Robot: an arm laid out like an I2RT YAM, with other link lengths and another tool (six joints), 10 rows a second.
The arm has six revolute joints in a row. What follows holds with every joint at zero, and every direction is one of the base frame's.
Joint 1 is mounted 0.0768 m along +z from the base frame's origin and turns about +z.
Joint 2 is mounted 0.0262 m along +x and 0.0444 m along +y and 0.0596 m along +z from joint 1 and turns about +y.
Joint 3 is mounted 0.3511 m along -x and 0.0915 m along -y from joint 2 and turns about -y.
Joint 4 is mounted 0.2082 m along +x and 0.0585 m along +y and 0.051 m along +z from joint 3 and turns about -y.
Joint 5 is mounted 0.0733 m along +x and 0.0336 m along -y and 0.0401 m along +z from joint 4 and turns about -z.
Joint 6 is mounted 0.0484 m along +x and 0.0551 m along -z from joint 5 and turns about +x.
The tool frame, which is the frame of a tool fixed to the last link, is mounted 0.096 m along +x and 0.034 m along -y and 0.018 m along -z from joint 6; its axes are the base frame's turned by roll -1.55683, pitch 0.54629 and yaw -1.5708 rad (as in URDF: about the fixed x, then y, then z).
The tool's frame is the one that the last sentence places.
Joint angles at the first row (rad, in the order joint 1, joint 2, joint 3, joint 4, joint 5, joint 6):
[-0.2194 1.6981 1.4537 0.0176 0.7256 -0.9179]
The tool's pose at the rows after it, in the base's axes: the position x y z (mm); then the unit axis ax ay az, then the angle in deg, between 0 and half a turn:
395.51, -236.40, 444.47, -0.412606, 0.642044, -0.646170, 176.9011
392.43, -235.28, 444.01, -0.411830, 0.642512, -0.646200, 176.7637
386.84, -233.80, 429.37, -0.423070, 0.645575, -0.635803, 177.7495
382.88, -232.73, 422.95, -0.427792, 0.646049, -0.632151, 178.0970
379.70, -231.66, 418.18, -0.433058, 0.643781, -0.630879, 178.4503
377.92, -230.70, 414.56, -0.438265, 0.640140, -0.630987, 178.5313
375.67, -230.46, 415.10, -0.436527, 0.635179, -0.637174, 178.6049
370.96, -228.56, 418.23, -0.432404, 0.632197, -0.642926, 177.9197
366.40, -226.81, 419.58, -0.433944, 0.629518, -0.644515, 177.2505
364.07, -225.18, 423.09, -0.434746, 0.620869, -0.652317, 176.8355
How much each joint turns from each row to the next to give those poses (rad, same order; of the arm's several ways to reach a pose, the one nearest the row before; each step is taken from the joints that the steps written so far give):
[0.0000 -0.0023 -0.0170 0.0029 0.0057 0.0021]
[0.0012 -0.0095 -0.0132 0.0037 0.0004 0.0031]
[0.0003 -0.0117 -0.0553 0.0066 -0.0015 0.0021]
[0.0001 -0.0098 -0.0324 0.0101 -0.0018 -0.0011]
[0.0000 -0.0093 -0.0313 0.0183 -0.0028 -0.0101]
[-0.0005 -0.0072 -0.0275 0.0225 -0.0071 -0.0125]
[-0.0008 -0.0077 -0.0241 0.0377 0.0017 -0.0171]
[0.0013 -0.0181 -0.0206 0.0235 -0.0030 -0.0035]
[-0.0010 -0.0186 -0.0185 0.0085 -0.0126 -0.0027]
[-0.0002 -0.0137 -0.0217 0.0372 -0.0092 -0.0230]

